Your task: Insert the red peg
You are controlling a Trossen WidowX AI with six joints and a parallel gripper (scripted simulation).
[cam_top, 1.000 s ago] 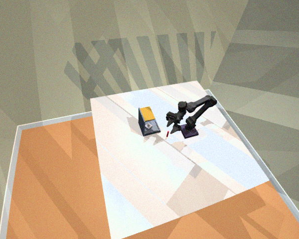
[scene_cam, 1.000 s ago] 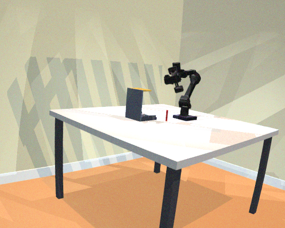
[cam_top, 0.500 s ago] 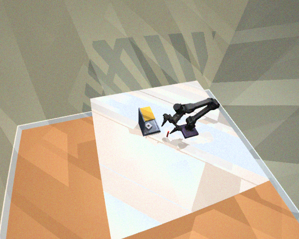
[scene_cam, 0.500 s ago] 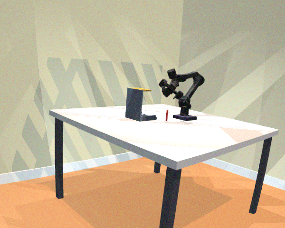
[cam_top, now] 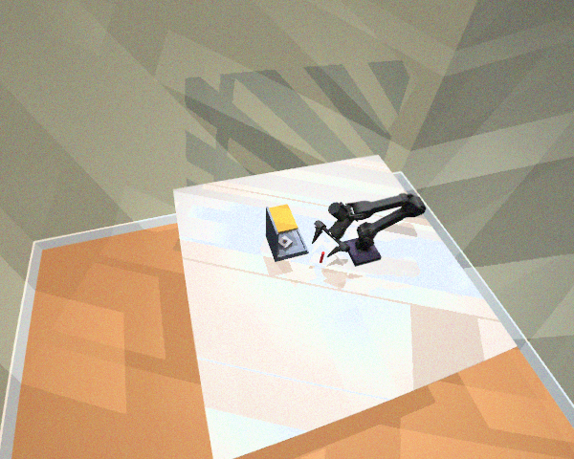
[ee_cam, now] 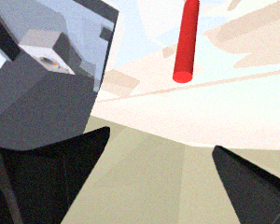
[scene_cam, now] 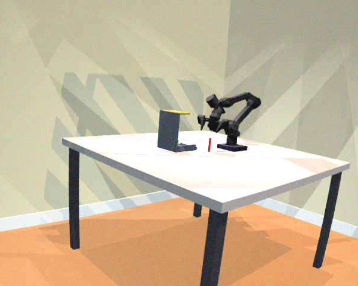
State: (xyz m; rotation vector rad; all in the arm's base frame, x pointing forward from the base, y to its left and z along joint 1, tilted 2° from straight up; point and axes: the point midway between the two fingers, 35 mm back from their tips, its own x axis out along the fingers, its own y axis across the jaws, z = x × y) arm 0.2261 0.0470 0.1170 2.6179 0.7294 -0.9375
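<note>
The red peg is 3 cm behind my gripper tip, 1 cm to the right of it and 8 cm below it. The rest, counted from my gripper tip: yellow roof: 15 cm ahead, 13 cm to the right, 9 cm above.
</note>
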